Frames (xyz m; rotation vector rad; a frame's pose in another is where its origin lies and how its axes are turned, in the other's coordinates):
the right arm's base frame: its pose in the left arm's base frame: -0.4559 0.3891 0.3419 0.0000 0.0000 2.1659
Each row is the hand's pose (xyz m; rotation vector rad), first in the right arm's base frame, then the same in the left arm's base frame.
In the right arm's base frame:
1: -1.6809 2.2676 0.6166 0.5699 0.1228 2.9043
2: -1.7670 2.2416 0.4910 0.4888 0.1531 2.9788
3: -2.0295 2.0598 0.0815 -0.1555 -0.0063 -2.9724
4: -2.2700 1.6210 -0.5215 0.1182 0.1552 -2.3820
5: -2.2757 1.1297 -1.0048 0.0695 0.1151 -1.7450
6: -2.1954 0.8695 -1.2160 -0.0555 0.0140 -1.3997
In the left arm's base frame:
1: -1.3914 -2.2740 0.9585 -0.1136 -0.4015 -1.1428
2: -1.3216 -2.3308 0.8329 -0.0655 -0.3514 -1.0855
3: -1.0239 -2.4462 0.4234 -0.0464 -0.0966 -0.8096
4: -0.5257 -2.3994 -0.1796 -0.0638 0.1383 -0.2214
5: -0.1156 -2.1287 -0.6629 -0.0611 0.1020 0.4182
6: 0.0548 -1.9163 -0.8741 -0.0362 -0.0401 0.7657

